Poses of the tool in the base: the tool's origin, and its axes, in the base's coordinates. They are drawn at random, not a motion.
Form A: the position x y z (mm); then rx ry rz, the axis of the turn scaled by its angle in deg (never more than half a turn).
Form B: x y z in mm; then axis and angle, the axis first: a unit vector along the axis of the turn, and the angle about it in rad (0 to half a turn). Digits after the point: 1 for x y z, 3 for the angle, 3 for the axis.
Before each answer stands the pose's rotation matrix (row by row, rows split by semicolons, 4 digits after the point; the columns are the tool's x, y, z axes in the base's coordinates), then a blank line. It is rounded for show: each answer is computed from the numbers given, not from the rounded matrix.
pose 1, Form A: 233.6, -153.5, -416.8, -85.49, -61.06, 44.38
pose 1, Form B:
0.3834 0.2095 -0.8995; 0.9202 -0.0040 0.3913; 0.0784 -0.9778 -0.1943

233.6, -153.5, -416.8, -0.750, -0.535, 0.389, 1.990
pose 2, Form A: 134.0, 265.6, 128.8, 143.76, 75.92, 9.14
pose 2, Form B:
0.5688 0.7884 0.2345; 0.8215 -0.5304 -0.2094; -0.0407 0.3118 -0.9493

134.0, 265.6, 128.8, 0.883, 0.466, 0.056, 2.842
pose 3, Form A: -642.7, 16.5, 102.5, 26.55, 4.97, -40.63
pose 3, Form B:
0.7599 0.6454 -0.0780; -0.6076 0.6624 -0.4383; -0.2312 0.3804 0.8954

-642.7, 16.5, 102.5, 0.544, 0.102, -0.833, 0.852
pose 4, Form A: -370.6, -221.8, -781.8, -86.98, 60.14, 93.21
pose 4, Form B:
-0.1003 -0.8842 -0.4562; -0.0513 -0.4533 0.8899; -0.9936 0.1126 0.0001

-370.6, -221.8, -781.8, -0.617, 0.427, 0.661, 2.460
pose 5, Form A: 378.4, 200.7, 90.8, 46.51, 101.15, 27.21
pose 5, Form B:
-0.1831 0.2915 0.9389; 0.7232 0.6869 -0.0722; -0.6660 0.6658 -0.3366

378.4, 200.7, 90.8, 0.406, 0.883, 0.237, 2.000
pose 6, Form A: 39.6, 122.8, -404.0, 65.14, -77.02, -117.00
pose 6, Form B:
-0.5642 -0.0737 -0.8224; -0.7262 -0.4295 0.5367; -0.3928 0.9000 0.1888

39.6, 122.8, -404.0, 0.422, -0.499, -0.757, 2.696
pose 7, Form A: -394.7, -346.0, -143.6, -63.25, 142.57, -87.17
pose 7, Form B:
-0.7491 -0.5536 0.3638; -0.5761 0.2735 -0.7703; 0.3269 -0.7866 -0.5238

-394.7, -346.0, -143.6, -0.354, 0.798, -0.488, 3.118
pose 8, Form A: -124.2, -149.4, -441.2, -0.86, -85.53, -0.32
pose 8, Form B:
0.0779 0.0130 -0.9969; 0.0055 0.9999 0.0135; 0.9969 -0.0066 0.0779

-124.2, -149.4, -441.2, -0.010, -1.000, -0.004, 1.493
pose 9, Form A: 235.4, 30.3, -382.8, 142.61, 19.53, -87.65
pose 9, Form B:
0.4378 0.2976 -0.8484; 0.0907 -0.9534 -0.2876; -0.8945 0.0490 -0.4444

235.4, 30.3, -382.8, 0.846, 0.116, -0.520, 2.941
